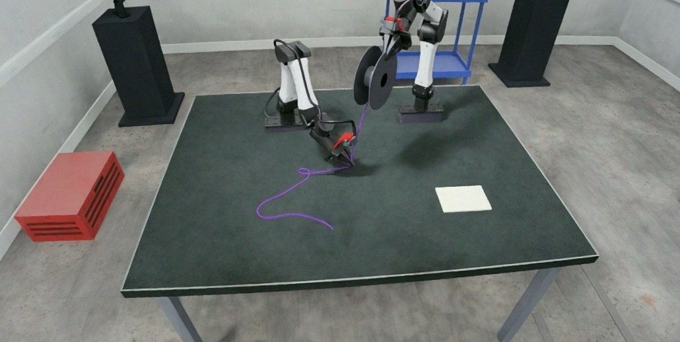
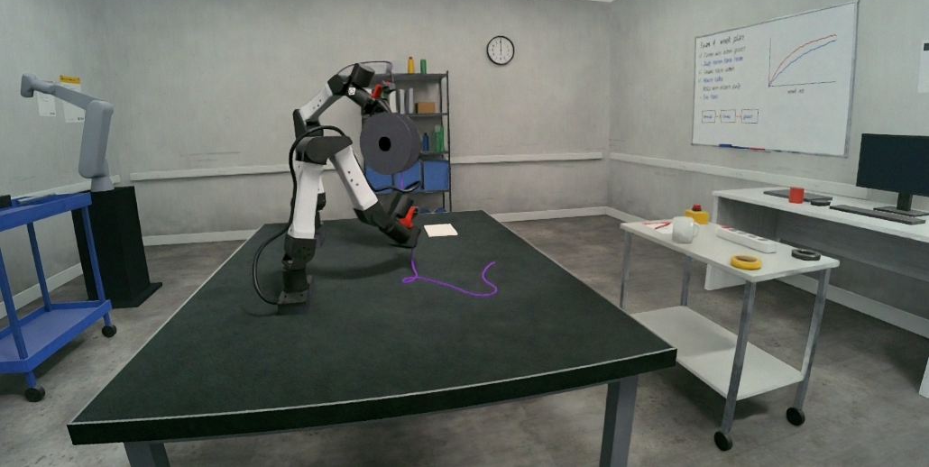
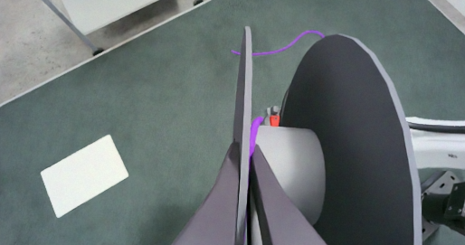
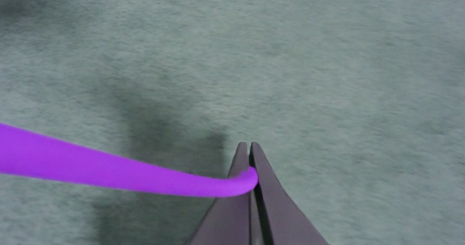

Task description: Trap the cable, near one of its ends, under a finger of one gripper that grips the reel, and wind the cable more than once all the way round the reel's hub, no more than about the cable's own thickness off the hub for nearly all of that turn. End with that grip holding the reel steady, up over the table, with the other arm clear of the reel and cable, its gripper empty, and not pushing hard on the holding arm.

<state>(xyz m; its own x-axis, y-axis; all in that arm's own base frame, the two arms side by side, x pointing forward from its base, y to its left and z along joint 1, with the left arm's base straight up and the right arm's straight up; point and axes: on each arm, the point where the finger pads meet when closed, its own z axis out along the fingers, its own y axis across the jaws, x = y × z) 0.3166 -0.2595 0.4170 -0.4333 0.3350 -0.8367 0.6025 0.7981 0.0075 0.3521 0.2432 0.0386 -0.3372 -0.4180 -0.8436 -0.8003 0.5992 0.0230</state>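
Observation:
Now: right hand 6 cm past the dark grey reel, 8 cm to the right of it and 33 cm below it. From my right hand the other things lie so: white card 16 cm ahead, 38 cm to the left, 6 cm below.
The dark grey reel is 80 mm below my left hand, 20 mm to the right of it and 10 mm behind it. Round my left hand: white card: 460 mm below, 280 mm to the left, 210 mm ahead.

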